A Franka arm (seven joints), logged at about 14 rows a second.
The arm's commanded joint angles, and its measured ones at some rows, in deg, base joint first. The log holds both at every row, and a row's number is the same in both.
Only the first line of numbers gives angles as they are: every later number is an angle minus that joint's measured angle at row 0.
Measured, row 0:
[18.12 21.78 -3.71 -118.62 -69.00 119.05 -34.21]
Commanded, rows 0 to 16:
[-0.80 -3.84 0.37 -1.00 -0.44 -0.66 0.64]
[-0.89 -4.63 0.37 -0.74 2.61 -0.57 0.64]
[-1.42 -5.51 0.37 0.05 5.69 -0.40 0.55]
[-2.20 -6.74 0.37 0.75 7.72 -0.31 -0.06]
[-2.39 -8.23 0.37 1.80 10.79 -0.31 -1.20]
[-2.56 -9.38 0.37 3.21 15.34 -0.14 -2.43]
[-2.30 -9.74 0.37 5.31 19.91 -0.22 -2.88]
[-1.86 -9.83 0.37 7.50 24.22 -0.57 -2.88]
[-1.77 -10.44 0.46 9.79 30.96 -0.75 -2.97]
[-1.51 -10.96 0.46 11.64 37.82 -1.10 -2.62]
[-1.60 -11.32 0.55 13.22 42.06 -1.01 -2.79]
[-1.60 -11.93 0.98 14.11 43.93 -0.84 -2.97]
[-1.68 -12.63 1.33 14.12 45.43 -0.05 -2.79]
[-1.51 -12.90 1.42 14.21 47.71 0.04 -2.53]
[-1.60 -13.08 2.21 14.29 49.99 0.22 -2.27]
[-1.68 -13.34 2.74 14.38 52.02 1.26 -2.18]
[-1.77 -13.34 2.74 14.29 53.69 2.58 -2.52]
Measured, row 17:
[-1.16 -12.80 1.95 14.44 50.29 0.86 -2.05]
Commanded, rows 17 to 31:
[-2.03 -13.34 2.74 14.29 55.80 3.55 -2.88]
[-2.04 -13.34 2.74 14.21 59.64 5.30 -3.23]
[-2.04 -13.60 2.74 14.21 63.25 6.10 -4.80]
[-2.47 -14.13 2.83 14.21 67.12 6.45 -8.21]
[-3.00 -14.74 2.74 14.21 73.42 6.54 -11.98]
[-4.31 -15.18 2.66 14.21 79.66 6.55 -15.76]
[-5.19 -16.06 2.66 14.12 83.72 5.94 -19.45]
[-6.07 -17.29 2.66 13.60 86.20 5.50 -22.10]
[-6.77 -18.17 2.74 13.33 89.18 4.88 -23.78]
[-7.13 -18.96 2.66 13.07 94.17 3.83 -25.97]
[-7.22 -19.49 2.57 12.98 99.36 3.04 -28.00]
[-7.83 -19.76 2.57 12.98 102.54 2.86 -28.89]
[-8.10 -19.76 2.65 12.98 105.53 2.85 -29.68]
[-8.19 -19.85 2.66 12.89 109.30 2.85 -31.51]
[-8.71 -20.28 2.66 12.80 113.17 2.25 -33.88]
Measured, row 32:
[-7.21 -18.69 2.11 14.42 107.21 3.20 -29.72]
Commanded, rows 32 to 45:
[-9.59 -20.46 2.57 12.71 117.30 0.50 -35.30]
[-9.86 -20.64 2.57 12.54 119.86 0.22 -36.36]
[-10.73 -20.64 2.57 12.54 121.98 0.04 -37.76]
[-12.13 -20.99 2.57 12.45 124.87 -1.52 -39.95]
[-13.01 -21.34 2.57 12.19 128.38 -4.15 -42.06]
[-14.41 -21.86 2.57 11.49 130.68 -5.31 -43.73]
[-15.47 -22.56 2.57 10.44 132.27 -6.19 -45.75]
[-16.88 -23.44 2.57 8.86 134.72 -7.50 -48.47]
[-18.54 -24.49 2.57 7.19 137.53 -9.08 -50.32]
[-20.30 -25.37 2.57 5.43 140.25 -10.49 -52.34]
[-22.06 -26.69 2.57 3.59 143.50 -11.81 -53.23]
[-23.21 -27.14 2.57 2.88 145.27 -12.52 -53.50]
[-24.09 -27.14 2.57 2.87 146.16 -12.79 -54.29]
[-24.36 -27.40 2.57 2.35 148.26 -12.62 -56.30]
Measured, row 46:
[-22.96 -25.06 1.87 5.32 144.41 -12.44 -53.15]
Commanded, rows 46 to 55:
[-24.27 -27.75 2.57 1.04 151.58 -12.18 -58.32]
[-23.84 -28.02 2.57 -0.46 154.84 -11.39 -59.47]
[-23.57 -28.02 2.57 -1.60 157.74 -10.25 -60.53]
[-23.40 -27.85 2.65 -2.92 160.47 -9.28 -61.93]
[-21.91 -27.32 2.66 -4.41 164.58 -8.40 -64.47]
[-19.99 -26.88 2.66 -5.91 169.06 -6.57 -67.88]
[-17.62 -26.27 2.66 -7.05 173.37 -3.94 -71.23]
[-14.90 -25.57 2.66 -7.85 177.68 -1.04 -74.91]
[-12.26 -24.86 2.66 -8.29 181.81 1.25 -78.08]
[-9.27 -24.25 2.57 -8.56 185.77 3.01 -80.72]
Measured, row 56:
[-13.57 -24.76 2.55 -7.25 179.22 -0.40 -75.55]
